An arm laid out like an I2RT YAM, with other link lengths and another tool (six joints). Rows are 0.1 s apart.
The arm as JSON. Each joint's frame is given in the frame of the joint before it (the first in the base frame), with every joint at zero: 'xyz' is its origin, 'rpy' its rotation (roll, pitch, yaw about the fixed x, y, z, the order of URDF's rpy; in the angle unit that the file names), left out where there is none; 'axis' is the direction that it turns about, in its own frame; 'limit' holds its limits. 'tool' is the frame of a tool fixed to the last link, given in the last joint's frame.
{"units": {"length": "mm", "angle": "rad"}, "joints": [
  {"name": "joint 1", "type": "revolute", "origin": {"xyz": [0.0, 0.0, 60.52]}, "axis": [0.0, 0.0, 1.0], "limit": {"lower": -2.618, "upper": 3.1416}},
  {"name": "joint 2", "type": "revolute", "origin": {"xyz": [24.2, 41.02, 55.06]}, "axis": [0.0, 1.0, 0.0], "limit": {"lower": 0.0, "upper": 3.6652}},
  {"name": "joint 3", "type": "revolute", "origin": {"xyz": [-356.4, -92.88, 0.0]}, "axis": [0.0, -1.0, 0.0], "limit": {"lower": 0.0, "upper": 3.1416}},
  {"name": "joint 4", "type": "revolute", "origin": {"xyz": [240.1, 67.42, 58.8]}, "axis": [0.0, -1.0, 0.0], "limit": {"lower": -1.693, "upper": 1.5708}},
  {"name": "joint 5", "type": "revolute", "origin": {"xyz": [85.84, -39.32, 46.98]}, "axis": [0.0, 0.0, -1.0], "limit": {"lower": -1.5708, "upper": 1.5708}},
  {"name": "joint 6", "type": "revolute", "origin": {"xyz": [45.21, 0.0, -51.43]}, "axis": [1.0, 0.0, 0.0], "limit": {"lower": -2.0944, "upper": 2.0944}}
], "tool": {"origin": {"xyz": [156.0, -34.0, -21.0], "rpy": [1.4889, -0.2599, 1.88]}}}
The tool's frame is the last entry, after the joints.
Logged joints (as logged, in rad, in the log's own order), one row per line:
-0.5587 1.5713 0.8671 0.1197 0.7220 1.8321
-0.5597 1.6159 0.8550 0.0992 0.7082 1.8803
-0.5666 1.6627 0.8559 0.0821 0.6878 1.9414
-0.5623 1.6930 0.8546 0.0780 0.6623 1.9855
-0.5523 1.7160 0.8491 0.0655 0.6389 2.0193
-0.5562 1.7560 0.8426 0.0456 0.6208 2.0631
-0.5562 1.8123 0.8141 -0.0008 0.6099 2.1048
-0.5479 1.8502 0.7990 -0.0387 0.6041 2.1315
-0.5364 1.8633 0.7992 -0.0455 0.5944 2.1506
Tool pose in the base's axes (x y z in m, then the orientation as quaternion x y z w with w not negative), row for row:
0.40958 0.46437 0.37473 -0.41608 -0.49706 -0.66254 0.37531
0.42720 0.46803 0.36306 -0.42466 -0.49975 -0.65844 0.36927
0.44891 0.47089 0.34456 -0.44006 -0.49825 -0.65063 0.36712
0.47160 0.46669 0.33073 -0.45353 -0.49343 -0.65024 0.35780
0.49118 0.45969 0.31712 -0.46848 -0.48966 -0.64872 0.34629
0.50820 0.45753 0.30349 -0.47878 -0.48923 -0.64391 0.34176
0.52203 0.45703 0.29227 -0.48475 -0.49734 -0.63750 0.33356
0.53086 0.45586 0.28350 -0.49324 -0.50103 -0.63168 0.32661
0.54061 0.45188 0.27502 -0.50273 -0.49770 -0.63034 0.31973
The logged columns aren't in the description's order. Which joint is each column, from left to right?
Columns, left to right: joint 5, joint 3, joint 6, joint 4, joint 1, joint 2.
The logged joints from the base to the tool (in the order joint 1, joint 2, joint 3, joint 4, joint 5, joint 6), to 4 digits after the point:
0.7220 1.8321 1.5713 0.1197 -0.5587 0.8671
0.7082 1.8803 1.6159 0.0992 -0.5597 0.8550
0.6878 1.9414 1.6627 0.0821 -0.5666 0.8559
0.6623 1.9855 1.6930 0.0780 -0.5623 0.8546
0.6389 2.0193 1.7160 0.0655 -0.5523 0.8491
0.6208 2.0631 1.7560 0.0456 -0.5562 0.8426
0.6099 2.1048 1.8123 -0.0008 -0.5562 0.8141
0.6041 2.1315 1.8502 -0.0387 -0.5479 0.7990
0.5944 2.1506 1.8633 -0.0455 -0.5364 0.7992

